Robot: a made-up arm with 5 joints.
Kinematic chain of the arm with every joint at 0, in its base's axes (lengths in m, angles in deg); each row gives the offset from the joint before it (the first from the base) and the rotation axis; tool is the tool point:
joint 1: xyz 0 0 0.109 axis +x
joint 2: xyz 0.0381 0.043 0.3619 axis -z
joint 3: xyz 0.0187 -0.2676 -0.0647 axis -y
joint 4: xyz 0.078 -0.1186 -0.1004 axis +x
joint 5: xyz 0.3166 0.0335 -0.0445 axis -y
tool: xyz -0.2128 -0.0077 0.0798
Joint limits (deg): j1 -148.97..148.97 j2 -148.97..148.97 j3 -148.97..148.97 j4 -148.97..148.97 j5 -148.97..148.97
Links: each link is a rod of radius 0.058 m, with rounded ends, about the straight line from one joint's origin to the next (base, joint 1, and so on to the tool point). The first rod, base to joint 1, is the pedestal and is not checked.
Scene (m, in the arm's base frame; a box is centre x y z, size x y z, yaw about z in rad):
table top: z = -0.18
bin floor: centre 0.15 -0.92 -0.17 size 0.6 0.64 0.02 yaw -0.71
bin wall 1: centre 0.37 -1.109 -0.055 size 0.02 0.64 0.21 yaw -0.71
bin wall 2: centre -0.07 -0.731 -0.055 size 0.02 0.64 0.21 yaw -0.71
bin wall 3: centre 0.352 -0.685 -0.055 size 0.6 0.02 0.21 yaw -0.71
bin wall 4: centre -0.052 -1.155 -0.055 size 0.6 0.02 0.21 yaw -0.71
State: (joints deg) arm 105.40 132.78 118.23 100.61 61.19
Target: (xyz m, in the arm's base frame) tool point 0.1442 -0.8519 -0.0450
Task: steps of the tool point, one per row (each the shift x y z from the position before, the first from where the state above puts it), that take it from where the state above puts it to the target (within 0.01 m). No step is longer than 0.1 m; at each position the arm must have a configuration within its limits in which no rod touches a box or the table.
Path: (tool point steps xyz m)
1: 0.0415 -0.0239 -0.0042
2: 0.0371 -0.0302 -0.0018
3: 0.0328 -0.0354 0.0031
4: 0.0289 -0.0596 -0.0678
5: 0.0247 -0.0572 -0.0616
6: 0.0249 -0.0517 -0.0529
7: 0.0293 -0.0428 -0.0428

